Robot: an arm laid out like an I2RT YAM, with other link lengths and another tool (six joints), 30 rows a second.
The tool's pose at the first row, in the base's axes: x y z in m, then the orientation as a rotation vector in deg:
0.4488, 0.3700, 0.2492, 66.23, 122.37, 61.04
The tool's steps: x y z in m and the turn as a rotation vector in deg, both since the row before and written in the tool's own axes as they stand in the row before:
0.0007, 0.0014, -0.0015, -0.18, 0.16, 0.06
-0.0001, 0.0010, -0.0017, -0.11, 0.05, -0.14
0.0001, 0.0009, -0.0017, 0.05, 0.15, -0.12
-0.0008, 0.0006, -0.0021, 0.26, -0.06, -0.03
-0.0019, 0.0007, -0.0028, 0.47, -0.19, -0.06
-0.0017, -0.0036, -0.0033, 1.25, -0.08, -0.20
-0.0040, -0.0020, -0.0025, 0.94, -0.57, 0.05
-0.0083, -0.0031, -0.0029, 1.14, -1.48, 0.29
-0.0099, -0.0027, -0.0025, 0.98, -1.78, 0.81
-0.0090, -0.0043, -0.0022, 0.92, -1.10, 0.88
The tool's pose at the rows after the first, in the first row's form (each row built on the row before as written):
0.4480, 0.3705, 0.2512, 66.17, 122.33, 61.36
0.4473, 0.3701, 0.2530, 65.94, 122.33, 61.44
0.4465, 0.3698, 0.2547, 65.78, 122.53, 61.46
0.4457, 0.3685, 0.2564, 65.88, 122.69, 61.15
0.4451, 0.3660, 0.2587, 66.08, 122.93, 60.52
0.4420, 0.3620, 0.2578, 66.43, 123.89, 59.17
0.4414, 0.3569, 0.2579, 67.07, 124.14, 57.83
0.4422, 0.3476, 0.2578, 68.32, 123.72, 55.67
0.4440, 0.3372, 0.2580, 70.15, 122.72, 53.64
0.4444, 0.3271, 0.2569, 71.86, 122.15, 52.24

